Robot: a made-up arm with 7 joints.
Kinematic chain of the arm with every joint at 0, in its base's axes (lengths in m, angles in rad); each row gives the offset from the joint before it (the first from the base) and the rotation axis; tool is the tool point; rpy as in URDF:
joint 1: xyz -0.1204 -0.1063 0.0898 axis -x
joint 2: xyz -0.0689 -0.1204 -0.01 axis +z
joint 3: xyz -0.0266 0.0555 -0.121 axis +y
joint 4: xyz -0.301 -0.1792 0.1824 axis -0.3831 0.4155 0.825
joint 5: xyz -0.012 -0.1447 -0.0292 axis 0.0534 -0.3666 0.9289
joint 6: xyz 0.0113 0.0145 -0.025 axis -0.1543 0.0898 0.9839
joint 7: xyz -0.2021 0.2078 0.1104 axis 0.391 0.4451 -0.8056
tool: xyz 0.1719 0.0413 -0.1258 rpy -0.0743 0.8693 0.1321
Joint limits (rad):
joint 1: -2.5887..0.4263
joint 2: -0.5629..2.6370
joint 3: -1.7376..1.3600
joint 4: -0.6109..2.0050
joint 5: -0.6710..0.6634
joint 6: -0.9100..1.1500
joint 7: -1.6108..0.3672
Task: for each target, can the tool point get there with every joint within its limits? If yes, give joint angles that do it. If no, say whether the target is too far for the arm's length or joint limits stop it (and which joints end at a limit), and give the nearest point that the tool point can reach.
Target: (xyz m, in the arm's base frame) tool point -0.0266 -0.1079 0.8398
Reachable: no: joint limits stop it (at a limit: joint 1, joint 3, joint 6, joint 7) | nearest point -0.0299 -0.1478 0.7426 | short by 0.105 m
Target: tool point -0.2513 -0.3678 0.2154
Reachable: yes | joints 0.0555 1.5354 0.8350 0.6025 -0.4179 -0.1994 -0.7282
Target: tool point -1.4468 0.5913 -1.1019
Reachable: no: too far | nearest point -0.7717 0.2614 -0.5384 | short by 0.939 m
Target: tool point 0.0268 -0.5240 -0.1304
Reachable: yes | joints 0.1867 2.1854 -0.6455 1.2270 -0.1727 -0.4629 -0.0540
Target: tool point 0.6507 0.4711 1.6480
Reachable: no: too far | nearest point 0.2086 0.2230 0.7976 | short by 0.990 m
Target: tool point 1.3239 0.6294 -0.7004
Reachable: no: too far | nearest point 0.5028 0.2925 -0.3385 | short by 0.958 m
